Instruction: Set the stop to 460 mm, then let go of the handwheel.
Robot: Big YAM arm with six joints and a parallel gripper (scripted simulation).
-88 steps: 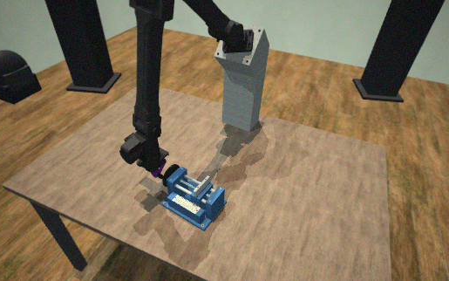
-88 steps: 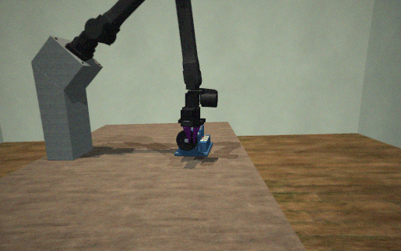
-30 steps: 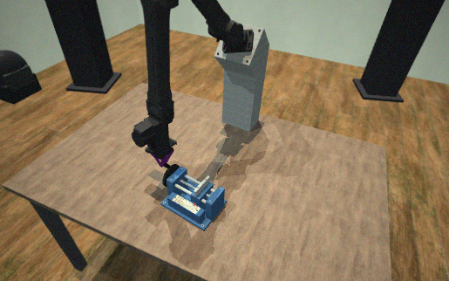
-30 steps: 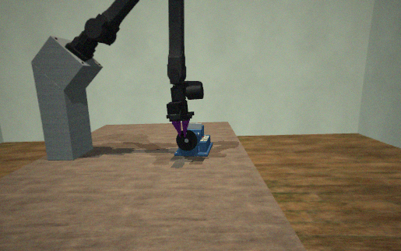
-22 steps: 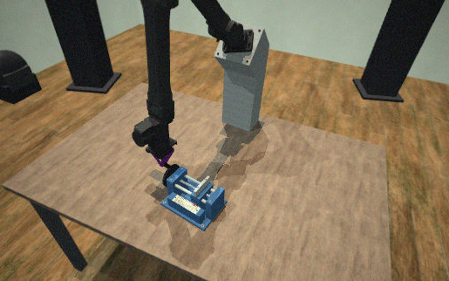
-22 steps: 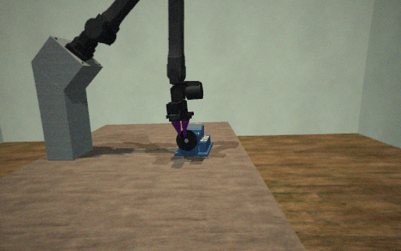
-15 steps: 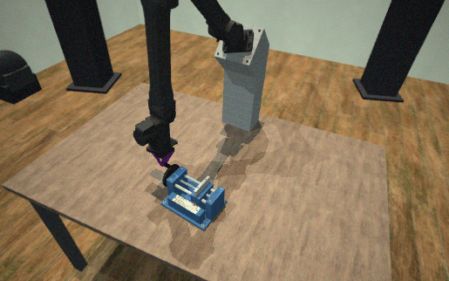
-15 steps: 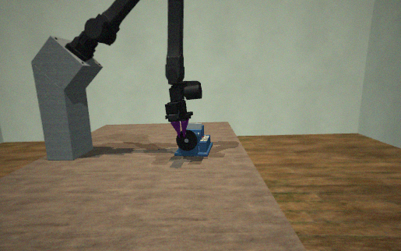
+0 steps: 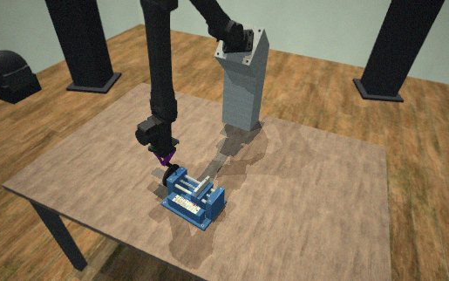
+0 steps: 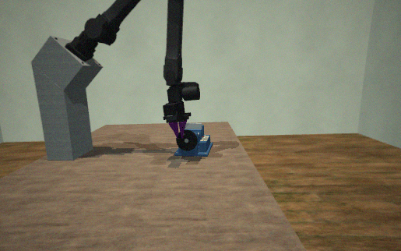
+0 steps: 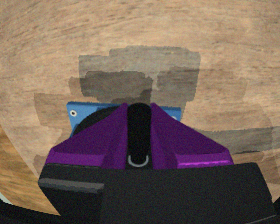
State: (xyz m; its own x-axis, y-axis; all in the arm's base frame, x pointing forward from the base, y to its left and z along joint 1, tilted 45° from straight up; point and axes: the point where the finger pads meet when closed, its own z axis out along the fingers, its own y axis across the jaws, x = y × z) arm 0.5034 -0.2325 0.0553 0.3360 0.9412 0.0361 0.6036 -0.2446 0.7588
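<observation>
Now: the black handwheel 2 cm to the left of my hand, 2 cm ahead of it and 1 cm below it. Also, from my hand: dark handle: 1 cm to the left, 1 cm ahead; stop fixture: 15 cm to the left, 11 cm ahead, 1 cm below.
</observation>
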